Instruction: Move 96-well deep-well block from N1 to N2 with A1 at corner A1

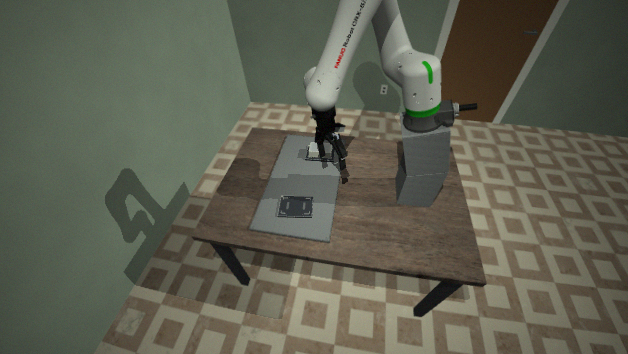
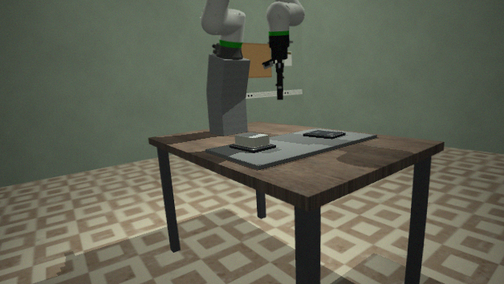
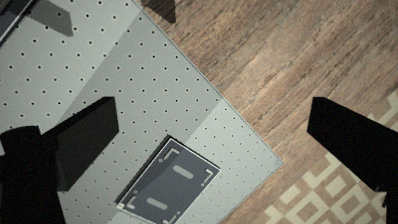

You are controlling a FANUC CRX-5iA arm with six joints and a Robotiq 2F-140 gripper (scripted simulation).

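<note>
The white 96-well deep-well block lies 12 cm ahead of my hand, 25 cm to the right of it and 18 cm below it. Round my hand: plate nest: 14 cm ahead, 15 cm to the left, 20 cm below.
</note>
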